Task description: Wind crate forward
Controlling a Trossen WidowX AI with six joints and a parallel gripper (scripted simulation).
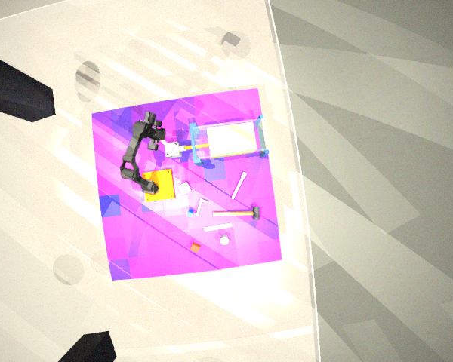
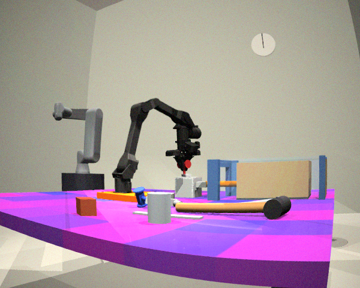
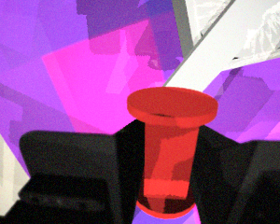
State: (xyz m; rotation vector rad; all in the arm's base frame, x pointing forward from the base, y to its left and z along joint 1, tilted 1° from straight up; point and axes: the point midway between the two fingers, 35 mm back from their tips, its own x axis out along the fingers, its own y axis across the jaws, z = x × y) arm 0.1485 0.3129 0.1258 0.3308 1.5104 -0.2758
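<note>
My gripper tip is 3 cm to the left of the red-knobbed winch handle, 2 cm short of it and 1 cm above it. From my gripper tip the other things lie so: hand winch: 9 cm to the right, 8 cm below, 4 cm ahead; then red knob: 2 cm above; then blue frame: 21 cm ahead, 10 cm to the right, 1 cm below.
</note>
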